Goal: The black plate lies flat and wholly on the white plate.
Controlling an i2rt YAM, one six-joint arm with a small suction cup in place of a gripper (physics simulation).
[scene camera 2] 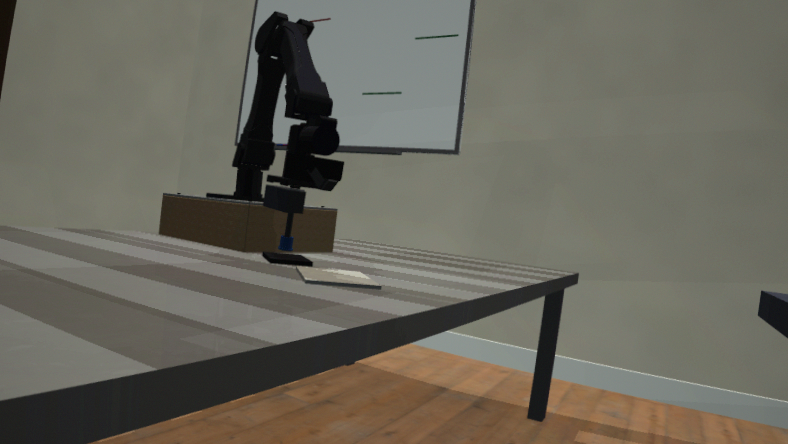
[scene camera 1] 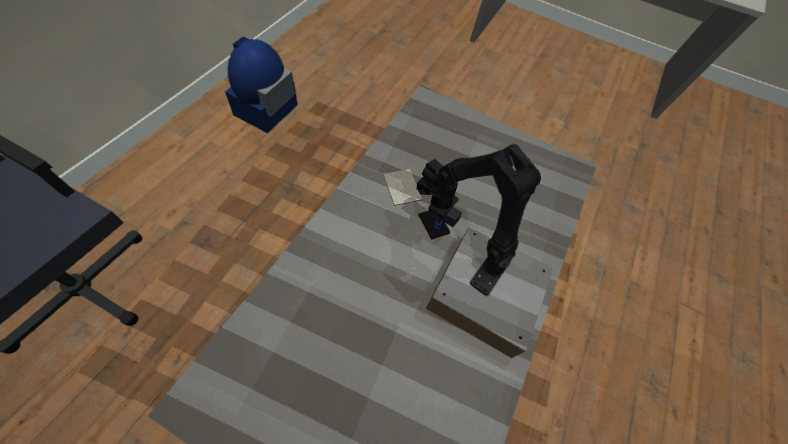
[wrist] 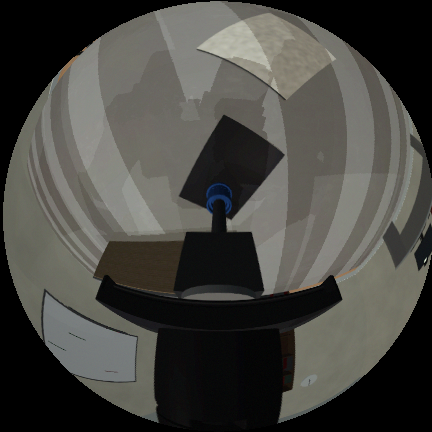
Labels:
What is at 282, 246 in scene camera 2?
My suction cup.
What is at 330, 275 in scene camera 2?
A white plate.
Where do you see a black plate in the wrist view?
At 234, 154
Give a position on my suction cup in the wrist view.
218, 189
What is my suction cup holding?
Nothing.

